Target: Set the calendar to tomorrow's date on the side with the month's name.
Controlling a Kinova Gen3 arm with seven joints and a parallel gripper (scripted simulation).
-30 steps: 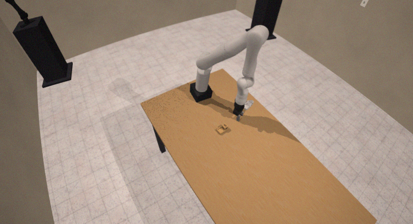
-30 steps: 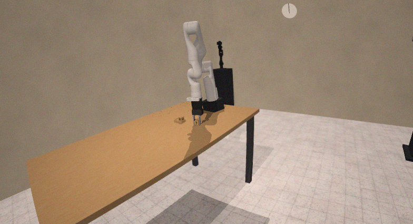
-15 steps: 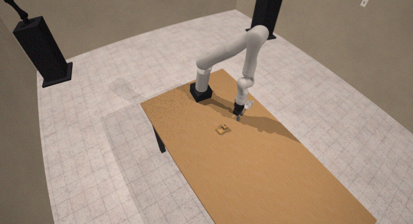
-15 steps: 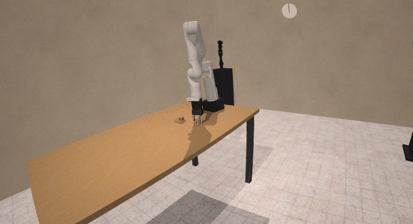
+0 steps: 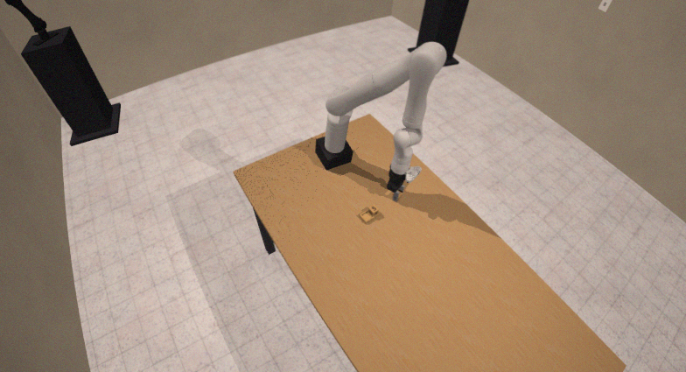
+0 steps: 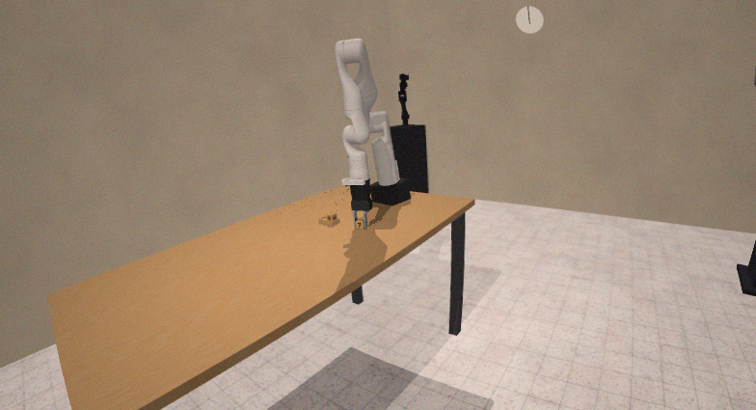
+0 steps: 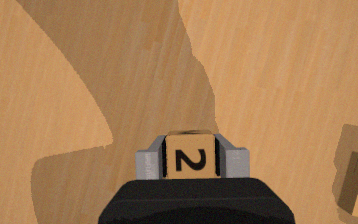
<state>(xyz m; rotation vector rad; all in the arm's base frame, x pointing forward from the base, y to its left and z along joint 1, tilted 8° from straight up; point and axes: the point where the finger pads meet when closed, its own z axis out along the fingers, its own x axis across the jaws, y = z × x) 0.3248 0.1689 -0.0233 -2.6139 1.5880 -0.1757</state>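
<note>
My gripper is now right at the wooden date cube. From my hand the other things lie so: wooden tray: 40 mm ahead, 160 mm to the right, 10 mm below.
</note>
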